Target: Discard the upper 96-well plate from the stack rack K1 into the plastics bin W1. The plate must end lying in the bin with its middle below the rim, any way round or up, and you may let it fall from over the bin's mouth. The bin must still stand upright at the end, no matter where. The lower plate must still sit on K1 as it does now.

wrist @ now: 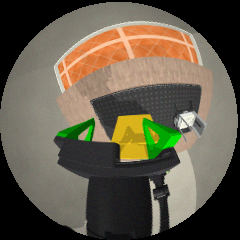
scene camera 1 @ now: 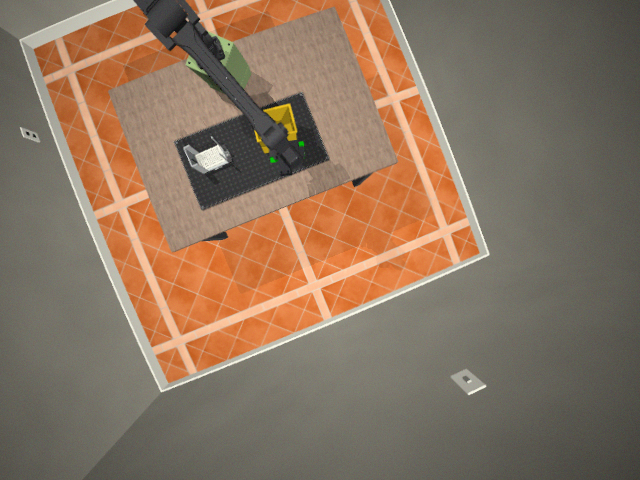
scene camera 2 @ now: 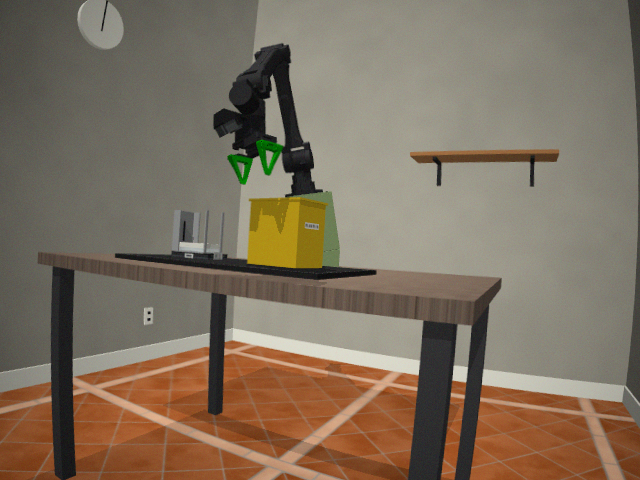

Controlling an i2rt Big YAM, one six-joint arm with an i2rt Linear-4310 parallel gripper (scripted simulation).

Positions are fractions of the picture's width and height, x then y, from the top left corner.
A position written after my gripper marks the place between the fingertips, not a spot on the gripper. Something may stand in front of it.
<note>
In view: my gripper (scene camera 2: 0.40, 0.37) and a yellow plastics bin W1 (scene camera 2: 0.45, 0.48).
The yellow plastics bin W1 also shows in the wrist view (wrist: 0.54, 0.54). My gripper shows as well in the wrist view (wrist: 0.49, 0.50).
</note>
